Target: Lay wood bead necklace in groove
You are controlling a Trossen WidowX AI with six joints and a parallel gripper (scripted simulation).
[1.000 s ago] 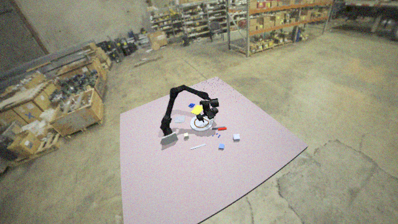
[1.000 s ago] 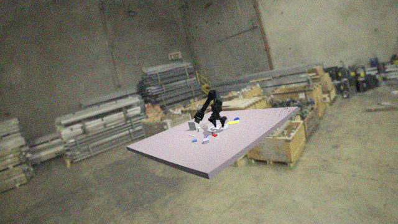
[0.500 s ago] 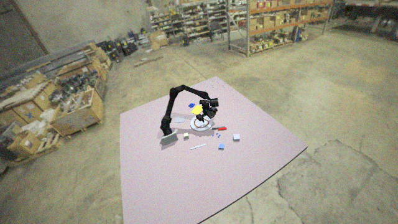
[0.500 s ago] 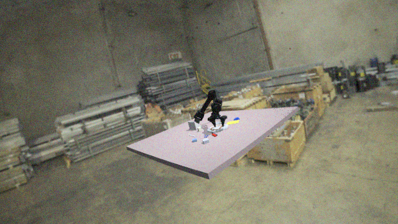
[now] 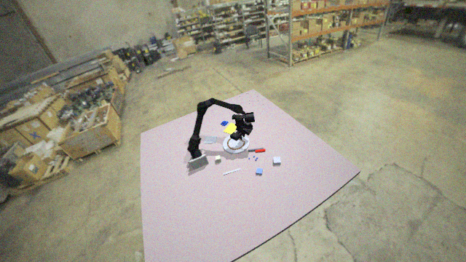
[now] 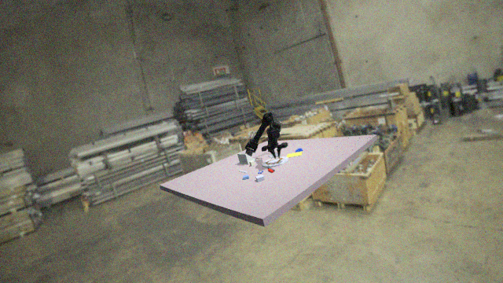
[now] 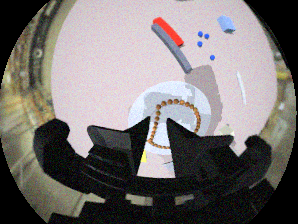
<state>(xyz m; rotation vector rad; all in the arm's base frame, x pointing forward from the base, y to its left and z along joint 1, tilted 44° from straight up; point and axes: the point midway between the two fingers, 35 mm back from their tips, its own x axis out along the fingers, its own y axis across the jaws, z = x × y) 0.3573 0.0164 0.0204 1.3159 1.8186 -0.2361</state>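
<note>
My gripper tip is now 30 mm past the yellow sheet, 190 mm to the right of it and 40 mm above it. From my gripper tip the other things lie so: white stick: 160 mm behind, 210 mm to the right, 40 mm below; then cream cube: 220 mm behind, 80 mm to the right, 30 mm below; then red-handled tool: 60 mm ahead, 130 mm to the right, 40 mm below.
</note>
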